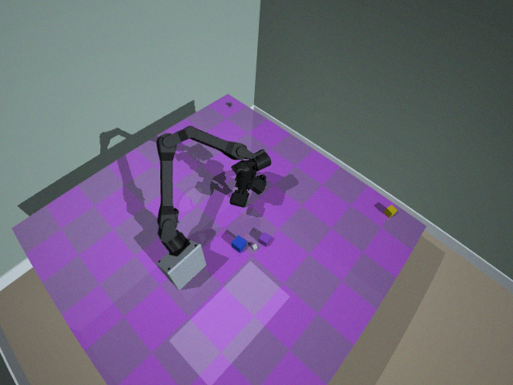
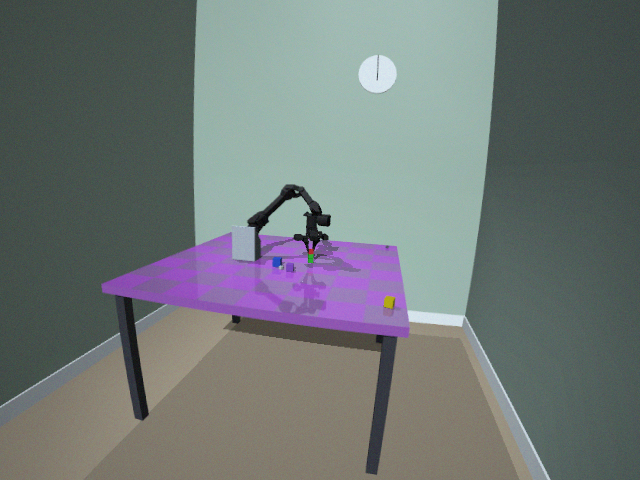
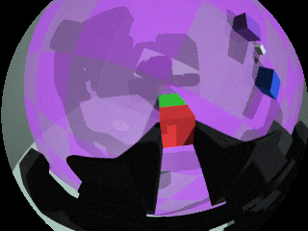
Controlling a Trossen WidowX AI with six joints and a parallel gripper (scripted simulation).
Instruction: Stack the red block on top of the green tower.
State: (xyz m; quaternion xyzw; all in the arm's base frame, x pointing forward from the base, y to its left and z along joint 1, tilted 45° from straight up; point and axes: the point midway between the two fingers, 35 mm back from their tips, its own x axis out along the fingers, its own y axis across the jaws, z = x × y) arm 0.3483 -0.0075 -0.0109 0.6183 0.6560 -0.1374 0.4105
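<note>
Right now the red block is right at my gripper tip. Round my gripper tip: blue block (17 cm behind, 11 cm to the right, 4 cm below); small white block (13 cm behind, 16 cm to the right, 5 cm below); purple block (9 cm behind, 17 cm to the right, 4 cm below).
</note>
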